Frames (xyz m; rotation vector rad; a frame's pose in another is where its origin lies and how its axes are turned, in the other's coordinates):
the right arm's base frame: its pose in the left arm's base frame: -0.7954 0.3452 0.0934 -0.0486 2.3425 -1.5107
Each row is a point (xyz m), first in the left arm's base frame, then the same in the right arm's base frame.
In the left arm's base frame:
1: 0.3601 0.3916 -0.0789
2: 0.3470 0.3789 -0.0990
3: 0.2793 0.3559 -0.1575
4: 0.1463 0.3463 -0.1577
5: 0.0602 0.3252 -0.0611
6: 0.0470 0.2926 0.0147
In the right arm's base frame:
1: -1.0463 0.3572 0.3804
2: -1.0258 0.3675 0.3949
3: -0.9414 0.3988 0.4157
4: -0.8146 0.3736 0.3831
5: -0.7556 0.2650 0.3393
6: -0.7569 0.1815 0.3358

